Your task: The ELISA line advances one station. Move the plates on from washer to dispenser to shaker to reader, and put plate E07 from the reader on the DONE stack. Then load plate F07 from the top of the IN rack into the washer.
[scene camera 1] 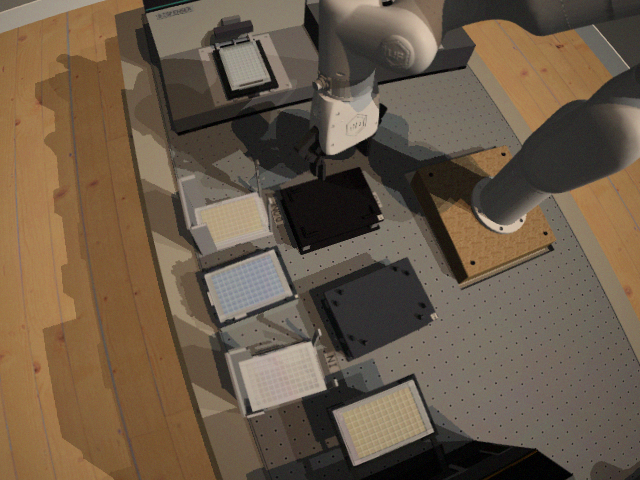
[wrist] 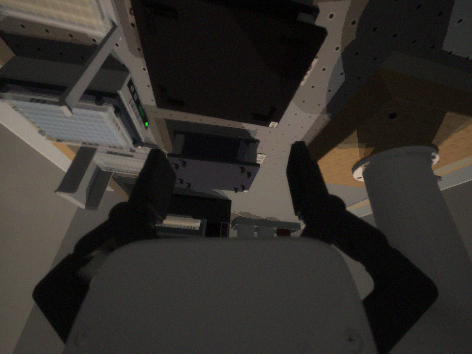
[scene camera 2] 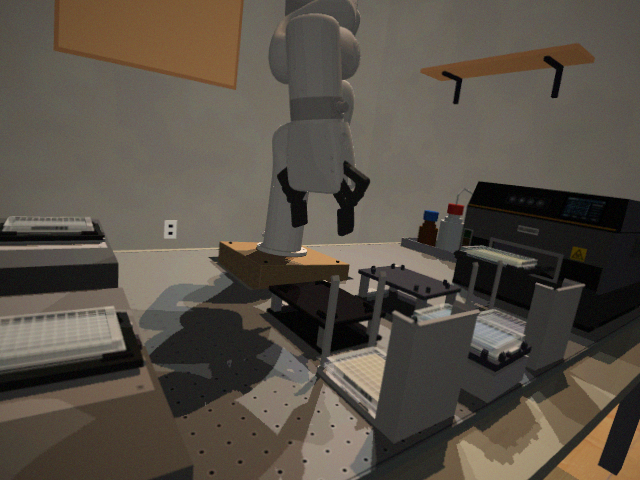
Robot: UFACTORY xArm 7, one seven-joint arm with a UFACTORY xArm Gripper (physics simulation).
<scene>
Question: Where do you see a black platform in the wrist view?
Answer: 232,67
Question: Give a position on a cream plate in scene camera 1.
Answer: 376,425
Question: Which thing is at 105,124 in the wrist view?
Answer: A bluish plate.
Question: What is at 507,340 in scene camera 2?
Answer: A bluish plate.
</scene>
